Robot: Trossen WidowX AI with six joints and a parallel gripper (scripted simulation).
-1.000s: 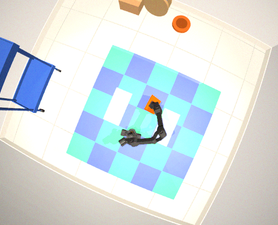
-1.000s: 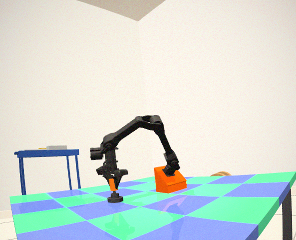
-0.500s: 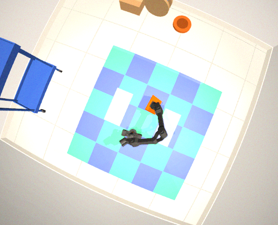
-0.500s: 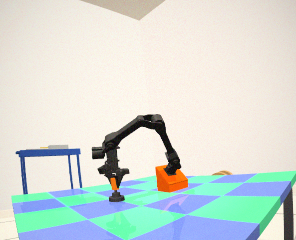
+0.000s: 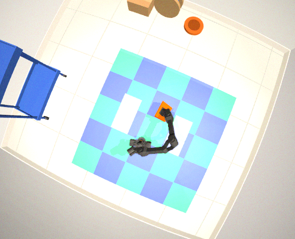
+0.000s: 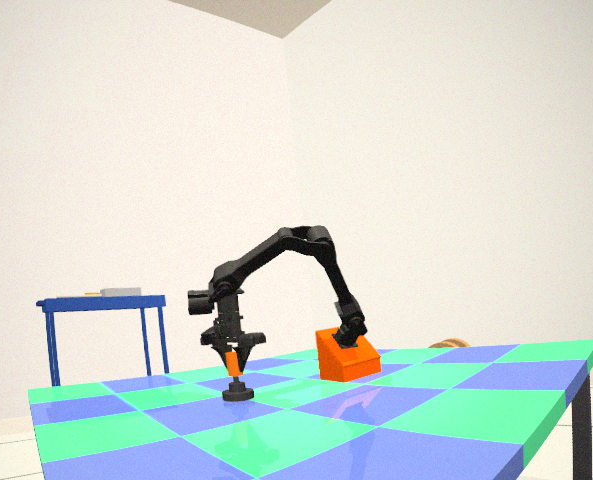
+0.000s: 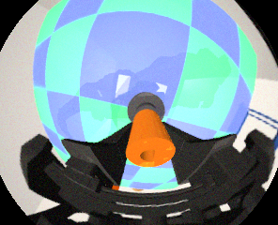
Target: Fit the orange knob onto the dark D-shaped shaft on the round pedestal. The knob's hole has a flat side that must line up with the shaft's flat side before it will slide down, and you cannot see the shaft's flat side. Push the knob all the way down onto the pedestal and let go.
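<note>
My gripper tip is 2 cm below the orange knob. From my gripper tip the other things lie so: dark round pedestal (4 cm below).
</note>
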